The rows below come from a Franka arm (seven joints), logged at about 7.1 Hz.
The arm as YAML. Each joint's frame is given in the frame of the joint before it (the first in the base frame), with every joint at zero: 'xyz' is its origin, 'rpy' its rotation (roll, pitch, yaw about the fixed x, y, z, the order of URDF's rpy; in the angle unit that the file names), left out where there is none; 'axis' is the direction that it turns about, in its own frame. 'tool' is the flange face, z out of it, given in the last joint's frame.
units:
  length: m
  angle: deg
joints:
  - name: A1
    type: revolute
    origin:
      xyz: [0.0, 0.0, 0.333]
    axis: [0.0, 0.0, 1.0]
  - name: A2
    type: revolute
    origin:
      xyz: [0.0, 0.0, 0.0]
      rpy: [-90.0, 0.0, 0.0]
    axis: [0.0, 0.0, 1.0]
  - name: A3
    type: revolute
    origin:
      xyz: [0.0, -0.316, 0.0]
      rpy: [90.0, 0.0, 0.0]
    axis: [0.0, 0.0, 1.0]
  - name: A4
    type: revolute
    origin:
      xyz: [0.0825, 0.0, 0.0]
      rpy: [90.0, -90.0, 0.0]
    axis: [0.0, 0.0, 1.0]
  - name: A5
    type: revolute
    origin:
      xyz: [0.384, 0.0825, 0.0]
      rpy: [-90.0, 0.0, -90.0]
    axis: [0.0, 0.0, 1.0]
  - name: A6
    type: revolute
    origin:
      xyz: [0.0, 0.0, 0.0]
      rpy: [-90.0, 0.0, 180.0]
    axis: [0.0, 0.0, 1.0]
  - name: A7
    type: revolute
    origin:
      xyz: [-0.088, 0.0, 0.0]
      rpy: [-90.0, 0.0, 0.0]
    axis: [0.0, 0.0, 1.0]
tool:
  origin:
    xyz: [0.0, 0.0, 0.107]
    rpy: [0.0, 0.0, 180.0]
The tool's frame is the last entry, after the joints.
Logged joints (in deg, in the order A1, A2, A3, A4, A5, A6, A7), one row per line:
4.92, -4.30, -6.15, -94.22, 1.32, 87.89, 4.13
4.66, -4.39, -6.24, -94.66, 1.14, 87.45, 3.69
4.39, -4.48, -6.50, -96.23, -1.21, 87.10, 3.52
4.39, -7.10, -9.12, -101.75, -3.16, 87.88, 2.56
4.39, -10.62, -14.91, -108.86, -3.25, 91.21, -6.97
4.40, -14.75, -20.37, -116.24, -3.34, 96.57, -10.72
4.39, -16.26, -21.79, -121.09, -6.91, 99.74, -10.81
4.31, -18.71, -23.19, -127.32, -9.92, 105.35, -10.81
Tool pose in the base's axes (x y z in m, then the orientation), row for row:
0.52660, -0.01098, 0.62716, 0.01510, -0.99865, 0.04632, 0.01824
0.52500, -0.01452, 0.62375, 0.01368, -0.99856, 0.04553, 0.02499
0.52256, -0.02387, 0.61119, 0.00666, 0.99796, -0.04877, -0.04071
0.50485, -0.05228, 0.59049, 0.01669, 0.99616, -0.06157, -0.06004
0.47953, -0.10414, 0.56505, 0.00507, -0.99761, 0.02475, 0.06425
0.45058, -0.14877, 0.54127, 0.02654, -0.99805, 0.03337, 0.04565
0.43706, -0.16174, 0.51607, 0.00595, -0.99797, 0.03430, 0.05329
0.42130, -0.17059, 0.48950, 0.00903, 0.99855, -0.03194, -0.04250
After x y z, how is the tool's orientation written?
As a quaternion, w x y z.
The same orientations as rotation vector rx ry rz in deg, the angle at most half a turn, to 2 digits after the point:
-178.05, 8.26, 3.25
-178.19, 8.12, 4.46
178.87, -8.74, -7.30
177.43, -10.97, -10.69
-178.99, 4.44, 11.53
-176.68, 5.91, 8.08
-178.96, 6.15, 9.56
178.71, -5.72, -7.61

